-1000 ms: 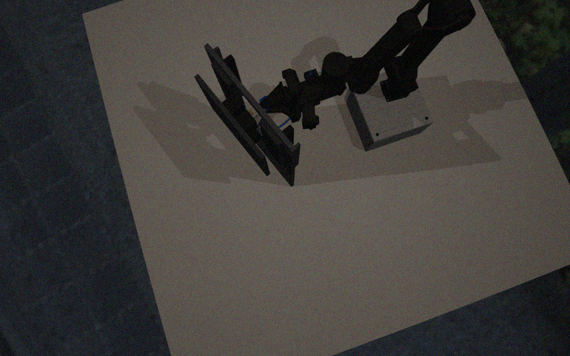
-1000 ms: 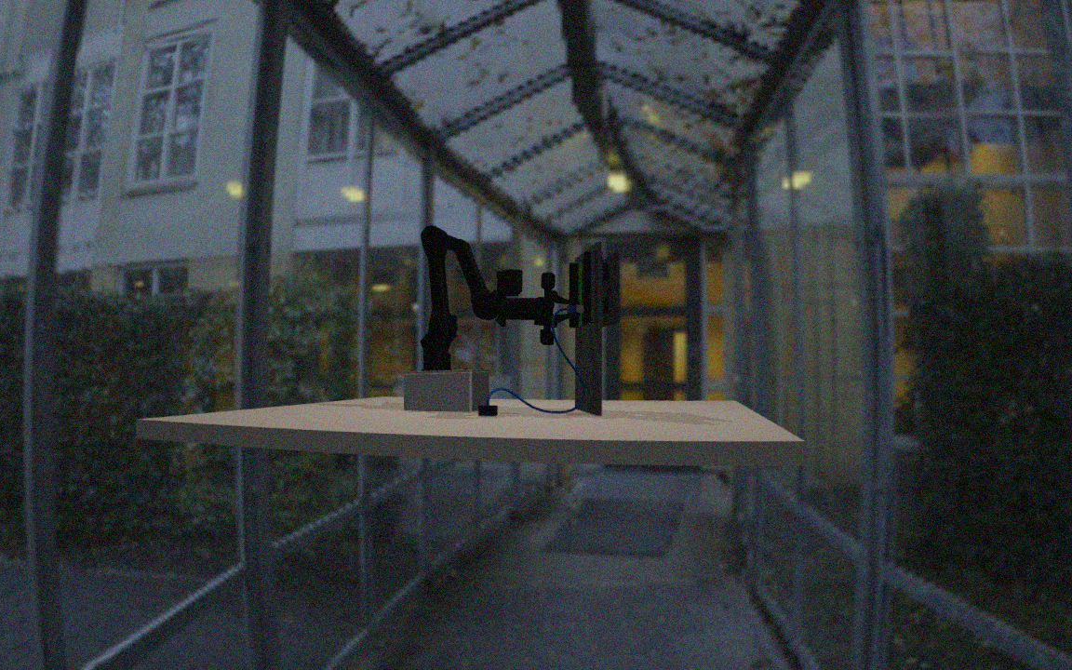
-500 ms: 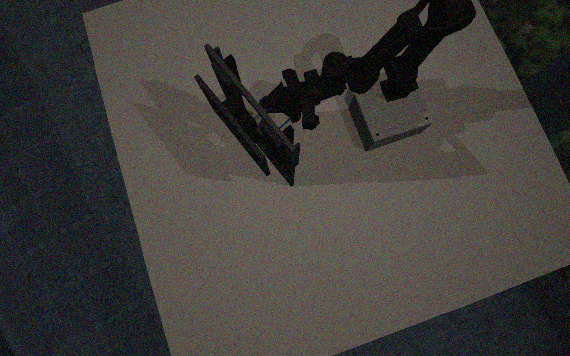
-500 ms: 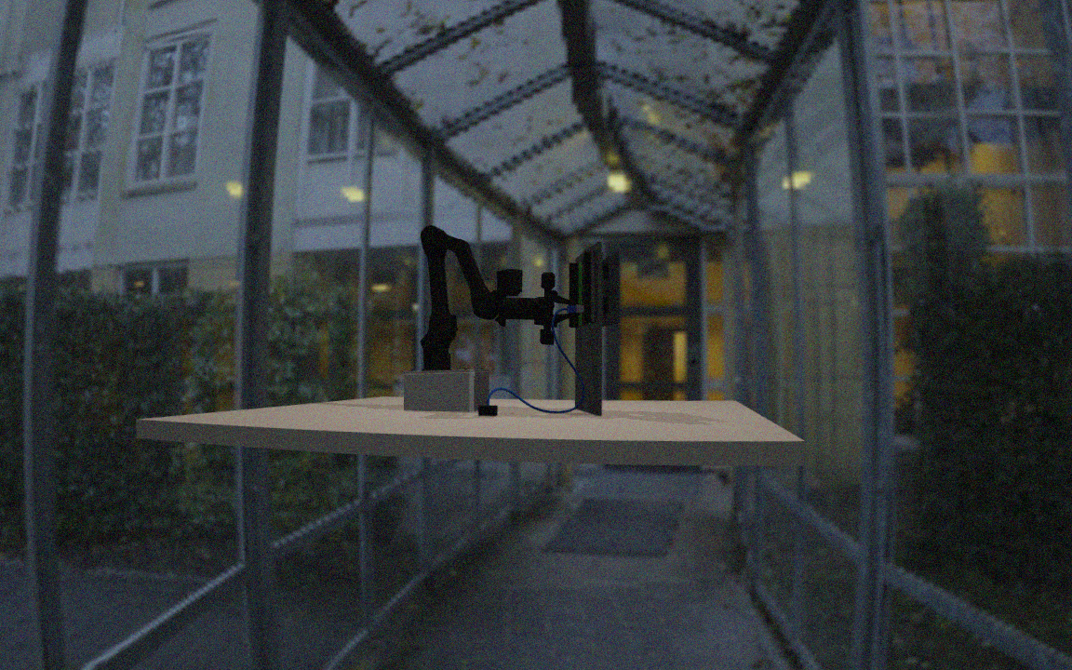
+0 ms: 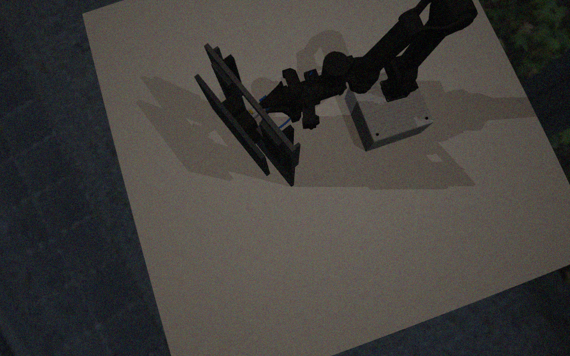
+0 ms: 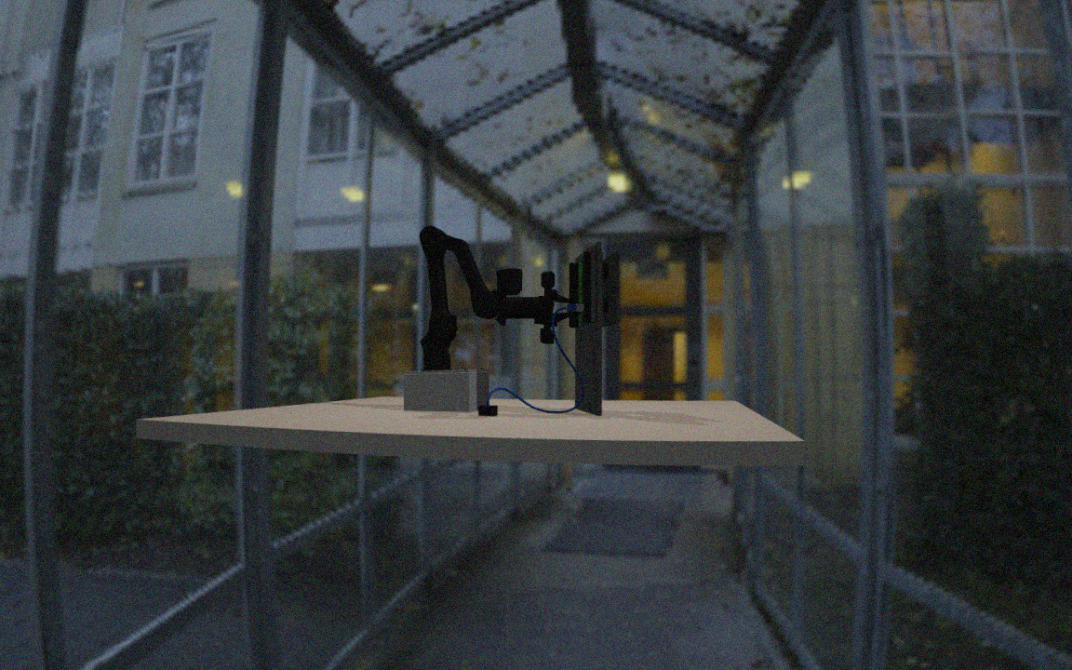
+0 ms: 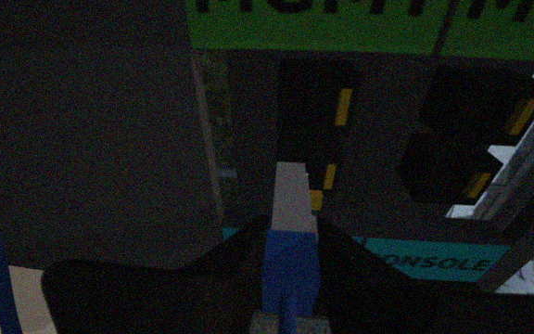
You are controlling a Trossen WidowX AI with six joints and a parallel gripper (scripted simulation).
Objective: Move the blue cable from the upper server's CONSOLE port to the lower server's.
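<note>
The blue plug is right at my gripper tip. From my gripper tip the other things lie so: black block (26 cm below, 20 cm behind, 16 cm to the right).
</note>
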